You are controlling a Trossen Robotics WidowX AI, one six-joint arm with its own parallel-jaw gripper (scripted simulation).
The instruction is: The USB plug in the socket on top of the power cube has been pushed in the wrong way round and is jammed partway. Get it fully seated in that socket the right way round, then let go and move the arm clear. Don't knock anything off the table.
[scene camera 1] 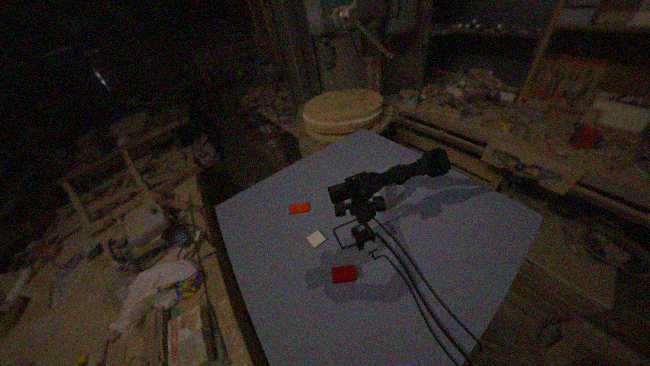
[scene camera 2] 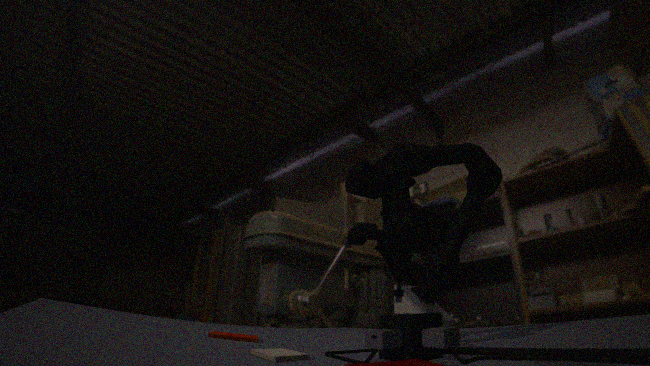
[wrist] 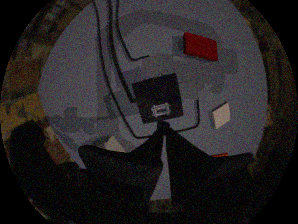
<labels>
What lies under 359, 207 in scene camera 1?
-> The gripper.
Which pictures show the gripper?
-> Scene camera 1, scene camera 2 and the wrist view: all of them.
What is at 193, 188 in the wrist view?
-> The gripper.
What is the gripper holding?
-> A USB plug.
</labels>
